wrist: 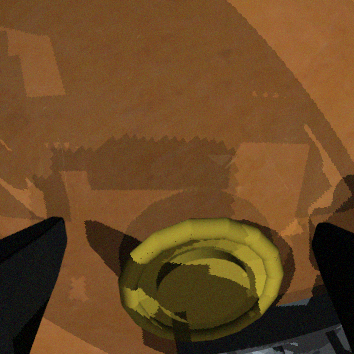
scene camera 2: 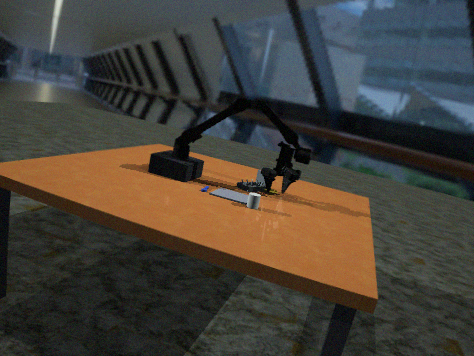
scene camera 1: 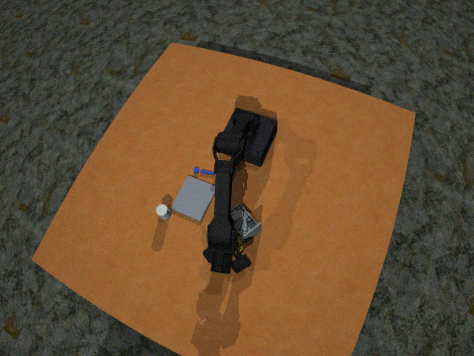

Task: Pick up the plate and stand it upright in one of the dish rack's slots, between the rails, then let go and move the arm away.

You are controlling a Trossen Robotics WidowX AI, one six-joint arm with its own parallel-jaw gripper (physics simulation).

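The yellow round plate [scene camera 1: 241,244] [scene camera 2: 271,191] [wrist: 205,290] appears to lie flat on the table, its hollow side up, close beside one end of the dish rack. The grey dish rack [scene camera 1: 245,221] [scene camera 2: 260,176] [wrist: 297,345] has an upright end panel; in the wrist view part of it shows at the bottom right, behind the plate's edge. My gripper [scene camera 1: 228,261] [scene camera 2: 276,191] [wrist: 194,235] is open and empty, pointing down, its fingertips low near the table. In the wrist view the plate shows between the two fingers, in the lower middle. The arm hides part of the rack in scene camera 1.
A flat grey-blue slab [scene camera 1: 194,198] [scene camera 2: 229,195] lies on the orange table [scene camera 1: 320,200] [scene camera 2: 150,200], across the arm from the rack. A white cylinder [scene camera 1: 162,211] [scene camera 2: 254,201] stands by the slab. A small blue object [scene camera 1: 206,172] [scene camera 2: 204,189] lies at its base-side edge.
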